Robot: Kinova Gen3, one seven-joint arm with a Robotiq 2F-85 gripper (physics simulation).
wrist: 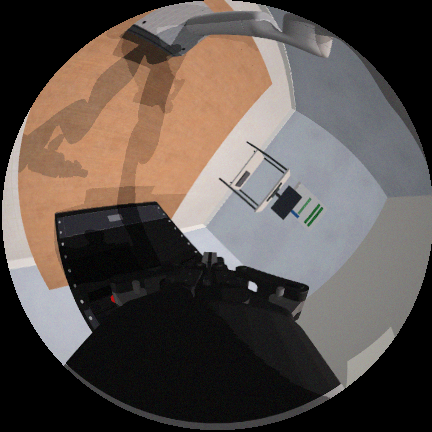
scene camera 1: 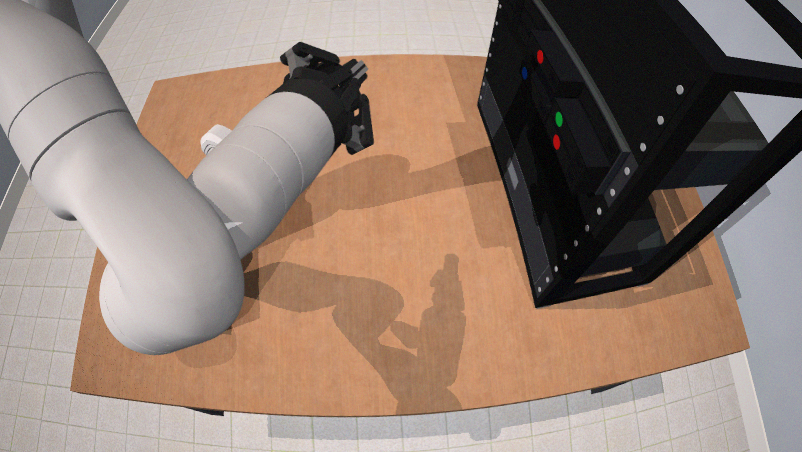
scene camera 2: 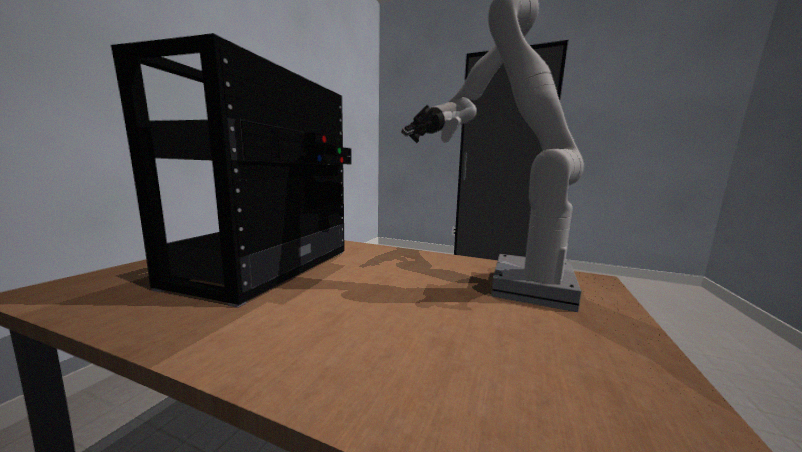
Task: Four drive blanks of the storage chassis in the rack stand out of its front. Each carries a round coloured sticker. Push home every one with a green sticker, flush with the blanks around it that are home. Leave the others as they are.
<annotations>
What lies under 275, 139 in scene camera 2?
A black rack.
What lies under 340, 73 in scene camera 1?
My gripper.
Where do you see a black rack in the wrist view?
At 95, 243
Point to a black rack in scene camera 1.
At 587, 115
</annotations>
